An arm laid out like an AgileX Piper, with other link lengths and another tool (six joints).
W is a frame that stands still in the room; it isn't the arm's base.
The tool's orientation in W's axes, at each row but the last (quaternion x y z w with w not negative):
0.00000 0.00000 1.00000 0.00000
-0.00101 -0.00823 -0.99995 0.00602
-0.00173 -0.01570 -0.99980 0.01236
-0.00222 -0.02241 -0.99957 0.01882
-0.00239 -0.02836 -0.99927 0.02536
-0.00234 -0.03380 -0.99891 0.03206
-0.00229 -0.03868 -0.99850 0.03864
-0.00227 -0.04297 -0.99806 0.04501
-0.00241 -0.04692 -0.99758 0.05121
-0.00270 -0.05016 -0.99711 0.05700
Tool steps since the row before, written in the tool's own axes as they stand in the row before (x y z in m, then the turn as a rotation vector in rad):
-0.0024 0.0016 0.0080 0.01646 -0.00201 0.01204
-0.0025 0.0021 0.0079 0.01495 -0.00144 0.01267
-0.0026 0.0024 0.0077 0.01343 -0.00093 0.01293
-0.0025 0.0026 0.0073 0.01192 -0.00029 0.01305
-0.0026 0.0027 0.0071 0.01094 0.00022 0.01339
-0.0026 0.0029 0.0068 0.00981 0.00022 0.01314
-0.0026 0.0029 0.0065 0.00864 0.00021 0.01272
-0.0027 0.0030 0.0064 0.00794 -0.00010 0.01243
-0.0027 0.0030 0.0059 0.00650 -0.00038 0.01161
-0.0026 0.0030 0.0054 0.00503 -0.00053 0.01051
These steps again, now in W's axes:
0.0024 -0.0016 0.0080 -0.01646 0.00201 0.01204
0.0025 -0.0019 0.0079 -0.01494 0.00147 0.01268
0.0027 -0.0021 0.0078 -0.01341 0.00100 0.01295
0.0026 -0.0022 0.0074 -0.01188 0.00043 0.01309
0.0028 -0.0022 0.0072 -0.01087 -0.00001 0.01345
0.0028 -0.0023 0.0070 -0.00974 0.00004 0.01319
0.0028 -0.0022 0.0067 -0.00858 0.00011 0.01276
0.0030 -0.0022 0.0066 -0.00791 0.00046 0.01244
0.0030 -0.0021 0.0061 -0.00650 0.00080 0.01159
0.0029 -0.0021 0.0056 -0.00506 0.00101 0.01046

